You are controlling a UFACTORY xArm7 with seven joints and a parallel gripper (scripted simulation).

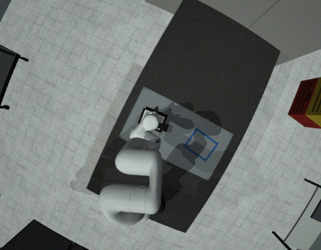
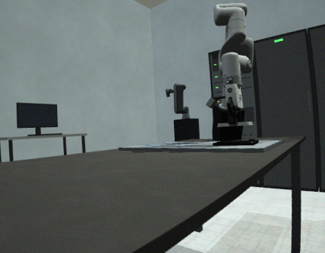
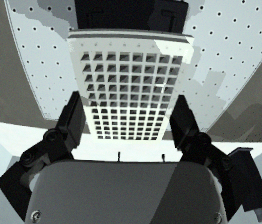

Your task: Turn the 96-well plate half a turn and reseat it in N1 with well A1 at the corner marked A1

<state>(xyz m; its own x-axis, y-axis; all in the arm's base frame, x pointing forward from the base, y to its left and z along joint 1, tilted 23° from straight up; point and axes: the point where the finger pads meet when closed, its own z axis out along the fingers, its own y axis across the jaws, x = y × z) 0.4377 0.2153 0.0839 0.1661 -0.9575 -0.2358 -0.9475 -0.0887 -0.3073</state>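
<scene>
My gripper is now 90 mm above the black plate nest N1. Round my hand: white 96-well plate: 10 mm below.
</scene>
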